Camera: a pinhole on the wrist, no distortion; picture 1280 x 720 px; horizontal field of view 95.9 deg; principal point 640.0 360.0 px. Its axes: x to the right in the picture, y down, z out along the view. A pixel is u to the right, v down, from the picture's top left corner.
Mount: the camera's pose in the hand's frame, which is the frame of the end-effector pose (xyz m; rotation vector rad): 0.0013 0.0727 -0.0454 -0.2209 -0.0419 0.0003
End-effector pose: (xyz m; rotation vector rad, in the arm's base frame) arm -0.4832 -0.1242 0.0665 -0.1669 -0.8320 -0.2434
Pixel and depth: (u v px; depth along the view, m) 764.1 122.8 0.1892
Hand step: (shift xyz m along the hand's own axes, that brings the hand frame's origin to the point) 0.0337 0.0385 0.1578
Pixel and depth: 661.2 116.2 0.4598
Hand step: -0.0018 -0.0160 0.4461
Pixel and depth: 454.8 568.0 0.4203
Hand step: -0.1502 0.3119 0.3256
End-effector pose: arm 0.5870 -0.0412 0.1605 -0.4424 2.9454 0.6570
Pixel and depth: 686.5 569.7 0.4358
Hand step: 0.0189 0.3228 0.3462
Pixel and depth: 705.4 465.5 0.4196
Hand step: 0.0317 0.2397 0.3488
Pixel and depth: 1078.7 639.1 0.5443
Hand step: 0.3931 0.4507 0.4447
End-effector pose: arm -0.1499 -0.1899 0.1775 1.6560 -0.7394 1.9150
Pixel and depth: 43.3 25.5 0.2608
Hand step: -0.2795 -0.0189 0.2307
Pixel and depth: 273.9 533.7 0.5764
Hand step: -0.3871 0.3664 0.4633
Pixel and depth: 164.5 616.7 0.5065
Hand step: -0.4356 0.4014 0.3817
